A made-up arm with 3 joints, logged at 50 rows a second.
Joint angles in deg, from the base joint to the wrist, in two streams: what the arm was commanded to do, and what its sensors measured. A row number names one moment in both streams.
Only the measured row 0 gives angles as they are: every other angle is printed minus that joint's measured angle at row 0.
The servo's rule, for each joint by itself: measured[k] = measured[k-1] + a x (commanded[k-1-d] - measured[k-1]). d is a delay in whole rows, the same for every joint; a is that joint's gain. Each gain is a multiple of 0.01, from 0.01 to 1. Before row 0 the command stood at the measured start. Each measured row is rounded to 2 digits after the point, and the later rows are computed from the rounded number. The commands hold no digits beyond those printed.
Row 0, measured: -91.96 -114.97 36.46
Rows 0 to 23, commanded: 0.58 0.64 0.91; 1.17 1.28 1.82; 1.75 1.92 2.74; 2.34 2.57 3.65; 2.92 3.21 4.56; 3.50 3.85 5.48; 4.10 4.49 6.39; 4.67 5.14 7.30; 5.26 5.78 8.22; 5.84 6.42 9.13; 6.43 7.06 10.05; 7.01 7.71 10.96; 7.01 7.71 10.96; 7.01 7.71 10.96; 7.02 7.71 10.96; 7.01 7.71 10.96; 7.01 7.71 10.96; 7.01 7.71 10.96; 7.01 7.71 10.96; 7.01 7.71 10.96; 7.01 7.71 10.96; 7.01 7.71 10.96; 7.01 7.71 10.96; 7.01 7.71 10.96
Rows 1 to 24, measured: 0.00 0.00 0.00; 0.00 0.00 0.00; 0.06 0.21 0.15; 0.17 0.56 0.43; 0.33 1.01 0.82; 0.53 1.52 1.30; 0.77 2.08 1.85; 1.04 2.66 2.47; 1.35 3.26 3.14; 1.68 3.88 3.85; 2.04 4.51 4.59; 2.42 5.14 5.36; 2.82 5.77 6.16; 3.24 6.41 6.98; 3.62 6.84 7.66; 3.96 7.13 8.22; 4.27 7.32 8.69; 4.54 7.45 9.08; 4.79 7.54 9.40; 5.01 7.60 9.67; 5.21 7.64 9.89; 5.39 7.66 10.07; 5.55 7.68 10.22; 5.70 7.69 10.35
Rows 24 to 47, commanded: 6.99 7.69 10.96; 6.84 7.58 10.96; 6.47 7.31 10.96; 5.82 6.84 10.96; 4.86 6.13 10.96; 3.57 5.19 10.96; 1.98 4.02 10.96; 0.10 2.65 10.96; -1.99 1.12 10.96; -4.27 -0.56 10.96; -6.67 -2.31 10.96; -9.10 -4.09 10.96; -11.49 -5.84 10.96; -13.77 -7.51 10.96; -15.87 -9.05 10.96; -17.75 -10.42 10.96; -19.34 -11.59 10.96; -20.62 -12.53 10.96; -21.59 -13.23 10.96; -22.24 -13.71 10.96; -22.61 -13.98 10.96; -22.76 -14.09 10.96; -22.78 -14.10 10.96; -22.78 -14.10 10.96
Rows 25 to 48, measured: 5.83 7.70 10.45; 5.95 7.70 10.54; 6.05 7.70 10.61; 6.13 7.66 10.67; 6.16 7.54 10.72; 6.13 7.31 10.76; 6.00 6.92 10.79; 5.76 6.35 10.82; 5.38 5.58 10.84; 4.85 4.61 10.86; 4.17 3.46 10.88; 3.33 2.13 10.89; 2.33 0.66 10.90; 1.19 -0.91 10.91; -0.08 -2.54 10.92; -1.45 -4.18 10.93; -2.89 -5.79 10.94; -4.38 -7.32 10.94; -5.88 -8.73 10.94; -7.35 -9.98 10.94; -8.77 -11.05 10.94; -10.12 -11.93 10.94; -11.37 -12.61 10.94; -12.51 -13.10 10.94
